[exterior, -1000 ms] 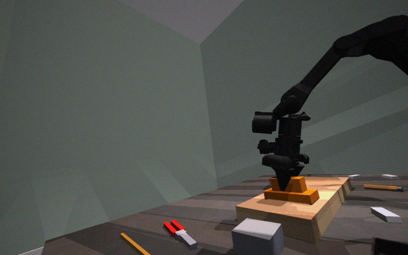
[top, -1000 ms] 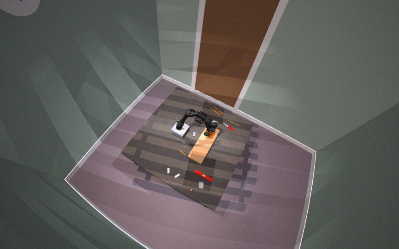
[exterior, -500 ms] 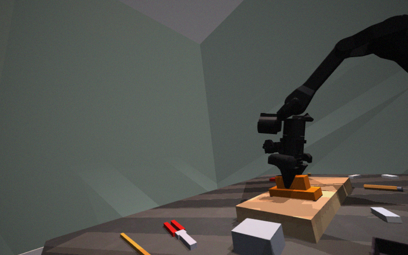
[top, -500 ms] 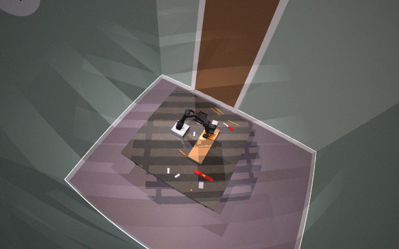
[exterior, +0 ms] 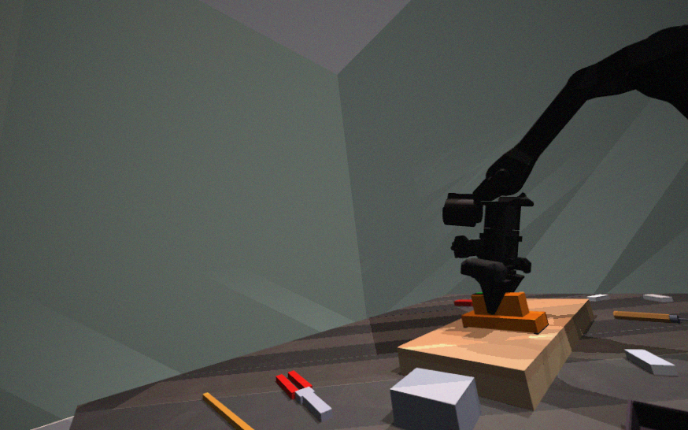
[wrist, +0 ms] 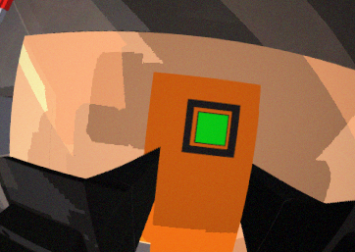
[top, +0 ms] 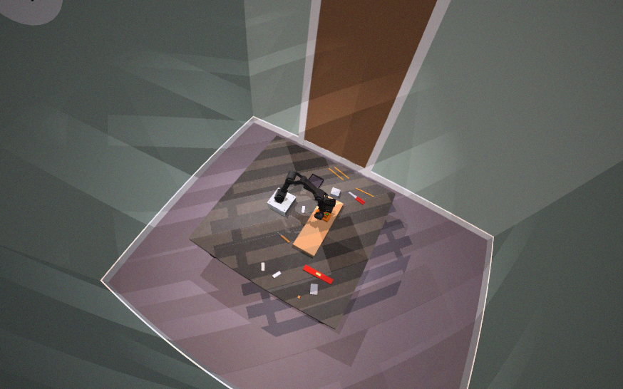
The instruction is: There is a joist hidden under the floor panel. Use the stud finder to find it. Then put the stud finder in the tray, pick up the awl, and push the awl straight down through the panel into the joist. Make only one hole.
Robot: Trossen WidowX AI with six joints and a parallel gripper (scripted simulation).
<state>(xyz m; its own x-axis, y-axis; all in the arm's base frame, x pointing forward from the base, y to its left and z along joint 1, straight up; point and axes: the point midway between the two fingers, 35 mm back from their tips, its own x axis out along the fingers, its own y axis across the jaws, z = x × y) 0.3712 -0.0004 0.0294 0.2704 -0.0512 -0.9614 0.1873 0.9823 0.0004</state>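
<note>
The dark tray lies 170 mm behind my gripper tip, 290 mm to the left of it and 50 mm below it. The rest, counted from my gripper tip: grey block 30 mm ahead, 260 mm to the left, 50 mm below; then orange stud finder 10 mm ahead, 20 mm above; then square indicator 20 mm ahead, 30 mm above.
</note>
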